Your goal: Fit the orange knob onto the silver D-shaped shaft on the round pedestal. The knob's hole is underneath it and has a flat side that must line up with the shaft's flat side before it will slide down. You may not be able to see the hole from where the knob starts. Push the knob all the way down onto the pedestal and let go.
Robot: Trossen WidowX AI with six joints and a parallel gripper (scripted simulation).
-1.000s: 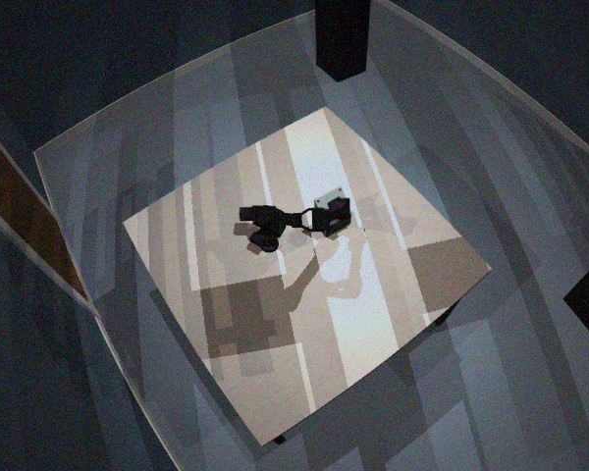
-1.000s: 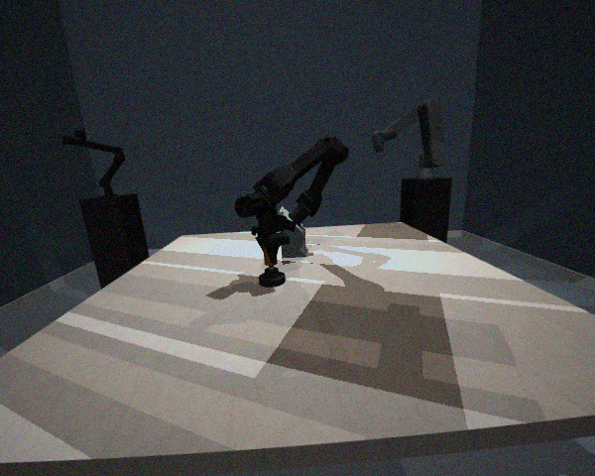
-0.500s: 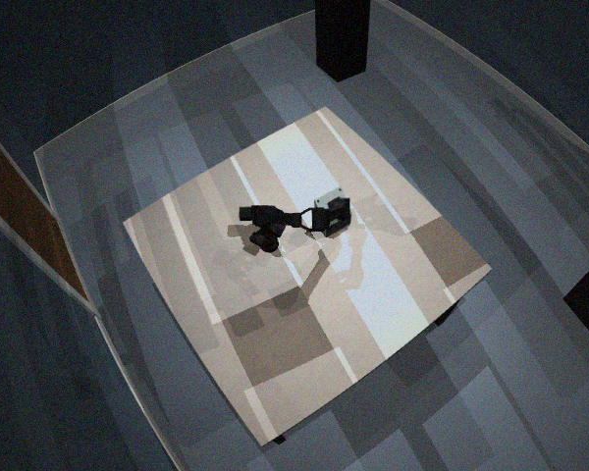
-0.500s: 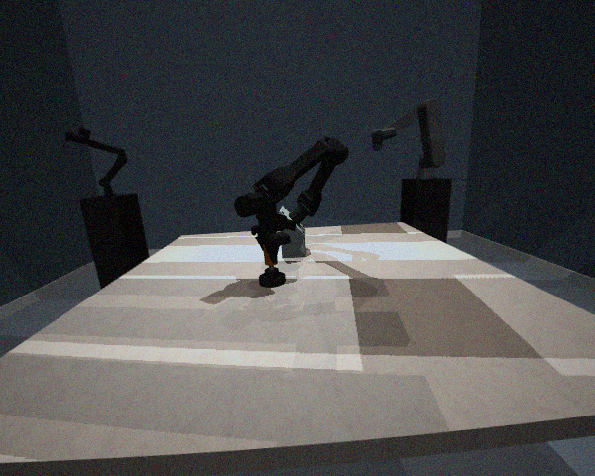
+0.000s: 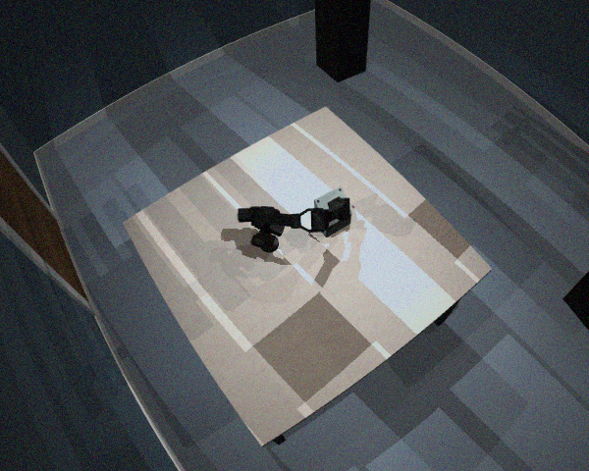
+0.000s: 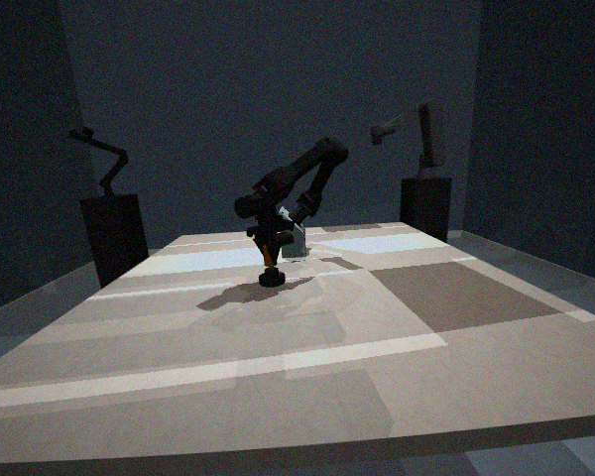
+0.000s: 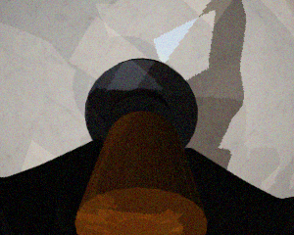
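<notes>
Right now the orange knob is 3 cm above my gripper tip. Round my gripper tip: round pedestal: 4 cm below.
</notes>
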